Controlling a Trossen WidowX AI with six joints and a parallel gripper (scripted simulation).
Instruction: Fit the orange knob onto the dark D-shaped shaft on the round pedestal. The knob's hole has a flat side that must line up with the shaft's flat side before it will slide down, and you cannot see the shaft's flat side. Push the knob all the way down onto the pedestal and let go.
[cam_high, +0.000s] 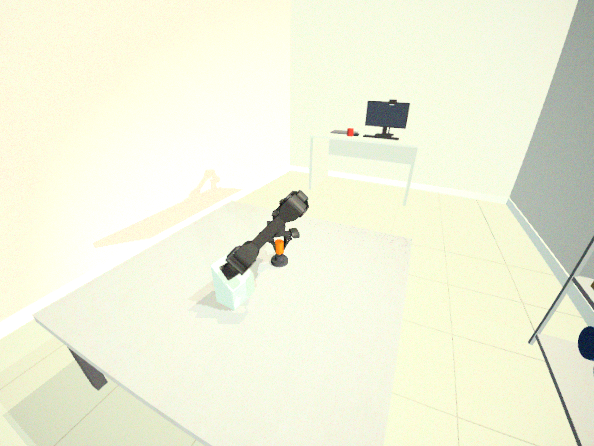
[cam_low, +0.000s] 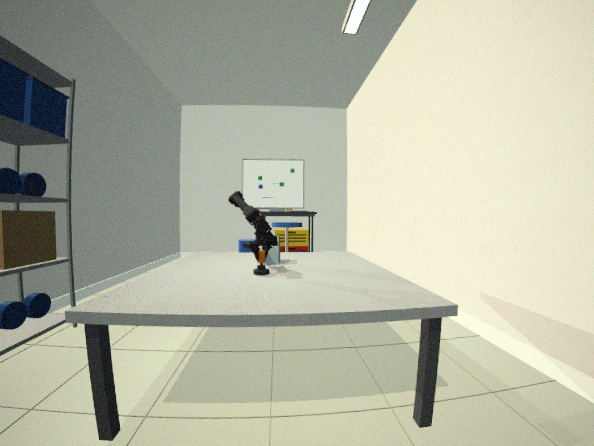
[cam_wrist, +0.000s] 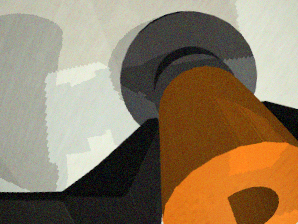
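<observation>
Right now my gripper tip is 20 mm below the orange knob. Also, from my gripper tip: pedestal (40 mm below).
</observation>
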